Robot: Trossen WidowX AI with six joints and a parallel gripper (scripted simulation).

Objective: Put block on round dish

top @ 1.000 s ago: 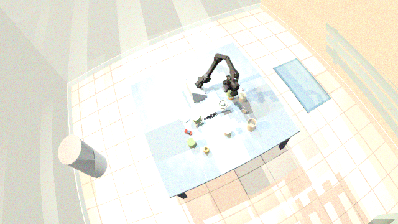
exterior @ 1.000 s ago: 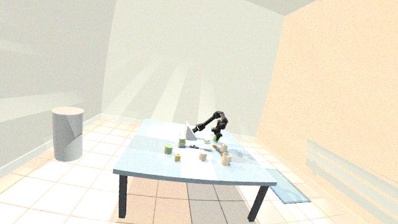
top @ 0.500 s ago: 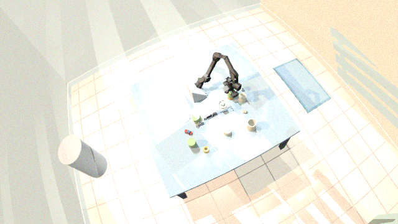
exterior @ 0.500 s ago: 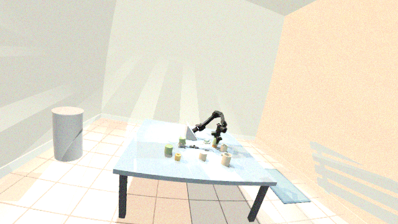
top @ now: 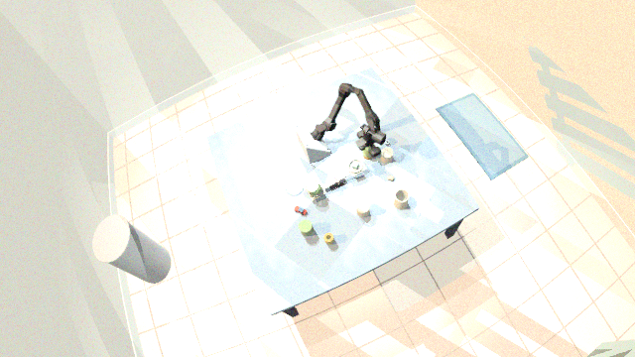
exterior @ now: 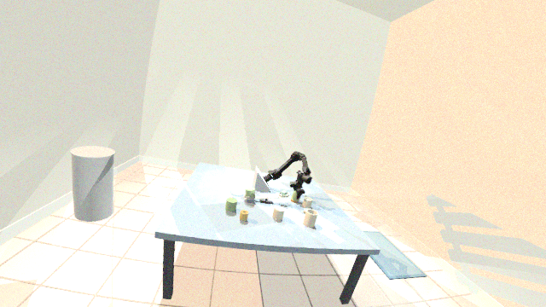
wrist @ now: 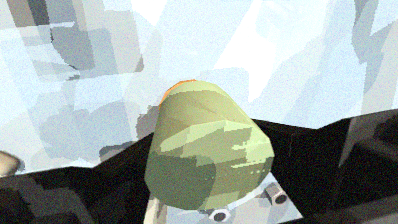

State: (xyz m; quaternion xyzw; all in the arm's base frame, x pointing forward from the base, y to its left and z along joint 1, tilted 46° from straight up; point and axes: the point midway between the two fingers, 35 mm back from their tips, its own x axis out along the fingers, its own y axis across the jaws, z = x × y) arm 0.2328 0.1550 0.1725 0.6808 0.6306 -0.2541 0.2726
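The orange ring lies 10 mm ahead of my gripper tip, 10 mm to the right of it and 20 mm below it. Round my gripper tip: red toy car: 130 mm ahead, 510 mm to the right, 20 mm below; then balance beam: 70 mm ahead, 260 mm to the right, 10 mm above; then round dish: 20 mm behind, 480 mm to the right, 30 mm below.
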